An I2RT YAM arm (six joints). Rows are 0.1 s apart.
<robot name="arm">
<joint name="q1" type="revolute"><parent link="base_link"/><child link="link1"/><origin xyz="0 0 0.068"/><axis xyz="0 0 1"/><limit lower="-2.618" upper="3.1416"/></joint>
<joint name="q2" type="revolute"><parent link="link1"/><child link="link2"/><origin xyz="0.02 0.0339 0.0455" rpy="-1.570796 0 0"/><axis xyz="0 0 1"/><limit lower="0" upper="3.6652"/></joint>
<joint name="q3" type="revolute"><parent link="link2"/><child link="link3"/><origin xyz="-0.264 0 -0.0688" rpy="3.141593 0 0"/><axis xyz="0 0 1"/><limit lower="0" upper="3.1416"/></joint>
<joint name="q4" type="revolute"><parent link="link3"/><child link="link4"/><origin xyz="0.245 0.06 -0.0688"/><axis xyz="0 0 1"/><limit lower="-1.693" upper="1.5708"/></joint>
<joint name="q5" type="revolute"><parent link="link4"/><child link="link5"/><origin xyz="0.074 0.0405 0.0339" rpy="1.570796 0 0"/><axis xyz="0 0 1"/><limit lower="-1.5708" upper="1.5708"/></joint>
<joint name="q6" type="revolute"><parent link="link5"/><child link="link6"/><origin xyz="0.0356 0 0.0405" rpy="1.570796 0 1.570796"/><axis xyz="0 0 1"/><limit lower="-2.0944" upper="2.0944"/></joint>
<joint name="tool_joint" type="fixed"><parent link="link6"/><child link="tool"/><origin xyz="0 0 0" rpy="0 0 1.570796"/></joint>
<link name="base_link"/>
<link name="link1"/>
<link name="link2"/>
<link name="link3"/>
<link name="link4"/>
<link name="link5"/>
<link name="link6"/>
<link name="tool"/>
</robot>
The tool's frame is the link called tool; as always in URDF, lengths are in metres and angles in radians.
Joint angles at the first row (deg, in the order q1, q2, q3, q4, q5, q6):
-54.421, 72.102, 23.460, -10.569, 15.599, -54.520
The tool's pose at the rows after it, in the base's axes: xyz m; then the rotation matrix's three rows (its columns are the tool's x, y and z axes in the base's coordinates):
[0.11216 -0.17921 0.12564], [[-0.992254 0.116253 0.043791], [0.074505 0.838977 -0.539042], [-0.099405 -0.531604 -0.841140]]
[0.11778 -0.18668 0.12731], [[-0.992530 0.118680 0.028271], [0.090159 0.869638 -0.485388], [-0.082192 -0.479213 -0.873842]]
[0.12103 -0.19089 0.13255], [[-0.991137 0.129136 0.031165], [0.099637 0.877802 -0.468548], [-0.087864 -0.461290 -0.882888]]
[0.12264 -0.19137 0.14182], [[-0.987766 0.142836 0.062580], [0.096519 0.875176 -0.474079], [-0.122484 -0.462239 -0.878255]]
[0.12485 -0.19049 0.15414], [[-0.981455 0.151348 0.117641], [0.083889 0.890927 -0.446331], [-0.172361 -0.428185 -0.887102]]
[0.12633 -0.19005 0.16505], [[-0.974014 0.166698 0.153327], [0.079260 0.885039 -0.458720], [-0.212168 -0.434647 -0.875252]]
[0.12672 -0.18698 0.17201], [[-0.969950 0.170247 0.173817], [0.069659 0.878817 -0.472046], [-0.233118 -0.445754 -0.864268]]
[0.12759 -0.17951 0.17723], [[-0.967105 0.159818 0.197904], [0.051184 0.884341 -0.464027], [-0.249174 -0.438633 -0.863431]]
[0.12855 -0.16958 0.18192], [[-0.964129 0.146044 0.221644], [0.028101 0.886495 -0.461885], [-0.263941 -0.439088 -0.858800]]
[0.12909 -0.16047 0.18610], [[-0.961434 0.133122 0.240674], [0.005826 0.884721 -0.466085], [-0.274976 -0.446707 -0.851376]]
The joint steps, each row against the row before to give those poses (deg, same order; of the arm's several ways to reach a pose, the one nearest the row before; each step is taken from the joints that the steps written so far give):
-0.928, 3.670, 2.298, -0.309, 0.093, 1.020
-0.071, 3.137, 3.653, -4.183, -1.084, 1.164
-0.038, 0.648, 2.167, -2.392, -0.721, 0.819
0.066, -1.632, 1.036, -1.374, -1.310, 0.548
0.039, -1.832, 1.936, -3.557, -3.546, 0.682
0.183, -1.910, 1.043, -1.091, -1.207, 0.704
0.479, -1.882, 0.155, -0.638, -0.297, 0.313
1.177, -2.157, -0.148, -1.730, -0.819, 0.483
1.749, -2.681, -0.603, -1.484, -0.291, 0.665
1.717, -2.557, -0.615, -1.135, 0.175, 0.547

